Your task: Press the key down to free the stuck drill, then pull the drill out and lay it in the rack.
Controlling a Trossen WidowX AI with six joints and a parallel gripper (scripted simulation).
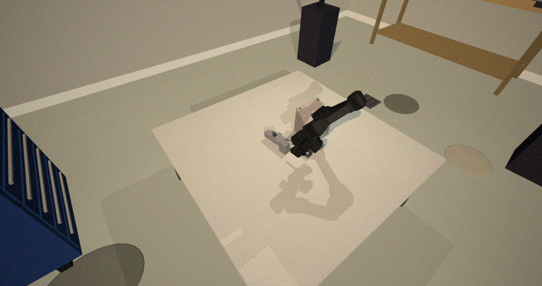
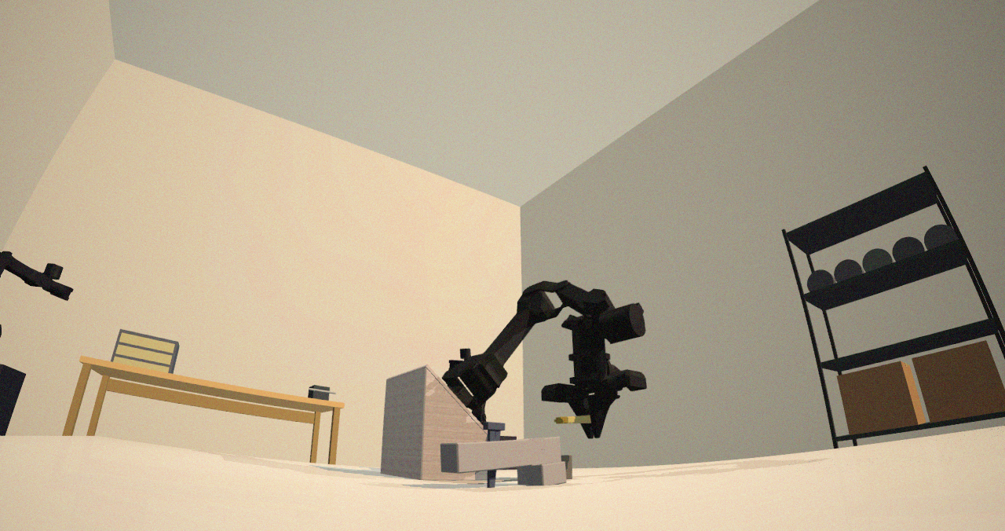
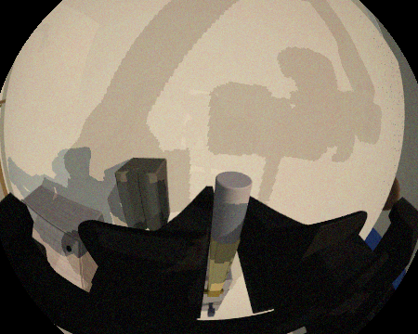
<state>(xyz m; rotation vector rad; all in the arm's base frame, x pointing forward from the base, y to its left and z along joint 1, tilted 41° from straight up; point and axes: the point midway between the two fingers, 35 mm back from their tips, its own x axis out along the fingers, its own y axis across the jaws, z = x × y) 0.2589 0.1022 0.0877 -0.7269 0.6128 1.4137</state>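
The small dark grey block is 70 mm behind my gripper tip, 50 mm below it and 40 mm to the right of it. Round my gripper tip: drill 40 mm to the right, 30 mm above; then dark key 230 mm to the right, 20 mm below, 20 mm ahead.
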